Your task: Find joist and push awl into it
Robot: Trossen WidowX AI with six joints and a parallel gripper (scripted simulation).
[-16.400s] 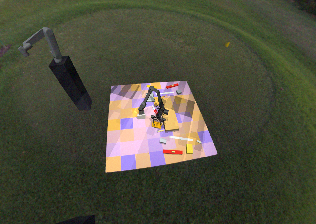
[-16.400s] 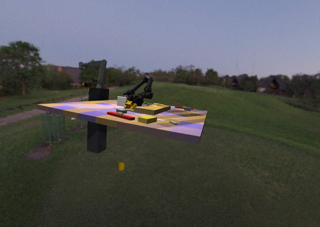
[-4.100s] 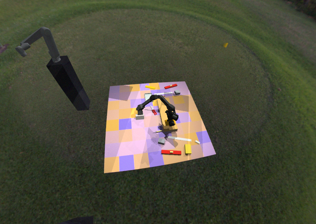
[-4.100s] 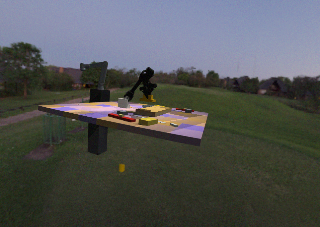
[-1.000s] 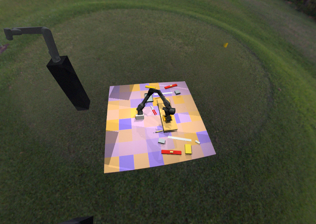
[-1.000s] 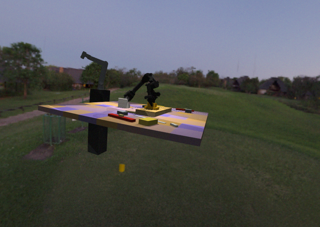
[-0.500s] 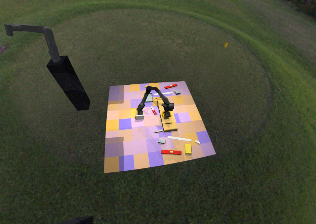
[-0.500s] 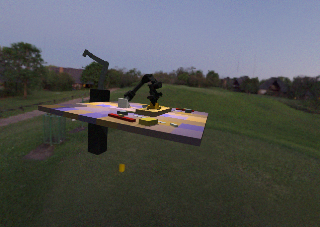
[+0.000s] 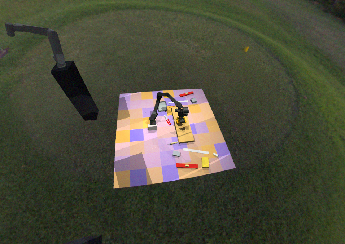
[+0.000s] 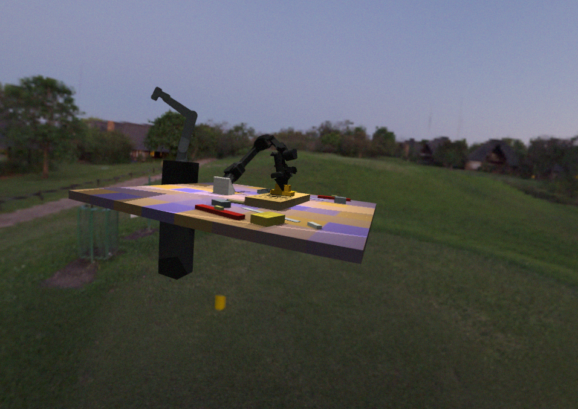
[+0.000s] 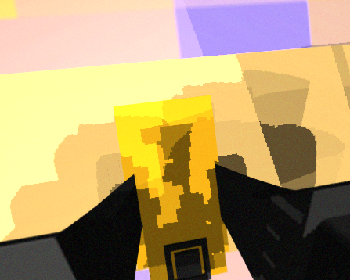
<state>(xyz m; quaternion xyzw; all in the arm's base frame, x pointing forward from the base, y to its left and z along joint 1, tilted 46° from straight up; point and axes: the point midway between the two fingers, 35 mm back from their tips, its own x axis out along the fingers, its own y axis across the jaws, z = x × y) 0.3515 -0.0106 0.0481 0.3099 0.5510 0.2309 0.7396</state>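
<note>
Right now my gripper tip is 210 mm past the grey tray, 290 mm to the right of it and 50 mm above it. The rest, counted from my gripper tip: grey block 140 mm behind, 400 mm to the right, 50 mm below; then awl 180 mm behind, 270 mm to the right, 60 mm below; then yellow stud finder 20 mm behind, 20 mm above.
</note>
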